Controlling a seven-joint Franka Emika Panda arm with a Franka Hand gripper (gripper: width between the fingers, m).
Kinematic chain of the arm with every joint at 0, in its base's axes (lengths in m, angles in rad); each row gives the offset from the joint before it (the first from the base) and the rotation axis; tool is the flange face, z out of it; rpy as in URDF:
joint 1: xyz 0 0 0.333 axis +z
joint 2: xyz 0 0 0 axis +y
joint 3: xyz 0 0 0.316 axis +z
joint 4: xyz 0.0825 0 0 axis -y
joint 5: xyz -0.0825 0 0.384 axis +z
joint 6: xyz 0 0 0 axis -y
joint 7: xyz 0.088 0 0 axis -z
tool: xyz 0 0 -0.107 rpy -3.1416 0 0
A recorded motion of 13 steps. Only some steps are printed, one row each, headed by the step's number.
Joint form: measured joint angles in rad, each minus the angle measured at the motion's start. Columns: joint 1, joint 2, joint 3, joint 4, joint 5, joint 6, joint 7.
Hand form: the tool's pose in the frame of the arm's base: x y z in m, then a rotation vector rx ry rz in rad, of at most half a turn. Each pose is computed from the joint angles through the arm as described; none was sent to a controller.
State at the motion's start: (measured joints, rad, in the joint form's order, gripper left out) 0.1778 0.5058 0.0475 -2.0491 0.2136 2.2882 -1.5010
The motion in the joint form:
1: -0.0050 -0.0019 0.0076 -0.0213 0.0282 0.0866 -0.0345
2: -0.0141 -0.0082 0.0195 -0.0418 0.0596 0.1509 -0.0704
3: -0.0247 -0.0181 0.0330 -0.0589 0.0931 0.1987 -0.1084
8: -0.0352 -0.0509 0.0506 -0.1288 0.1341 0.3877 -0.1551
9: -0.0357 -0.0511 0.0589 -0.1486 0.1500 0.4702 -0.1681
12: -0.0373 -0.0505 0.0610 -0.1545 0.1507 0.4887 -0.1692
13: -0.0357 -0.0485 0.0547 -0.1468 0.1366 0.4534 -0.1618
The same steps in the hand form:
1: 0.5509 0.1309 0.1687 -2.0388 -2.0327 0.0737
2: 0.5513 0.1307 0.1697 -2.0455 -2.0520 -0.0031
3: 0.5515 0.1305 0.1729 -2.0454 -2.0669 -0.0713
8: 0.5492 0.1250 0.1822 -2.1151 -2.1295 -0.2449
9: 0.5489 0.1250 0.1828 -2.1470 -2.1524 -0.3136
12: 0.5483 0.1243 0.1822 -2.1549 -2.1568 -0.3252
13: 0.5481 0.1237 0.1805 -2.1391 -2.1527 -0.2888

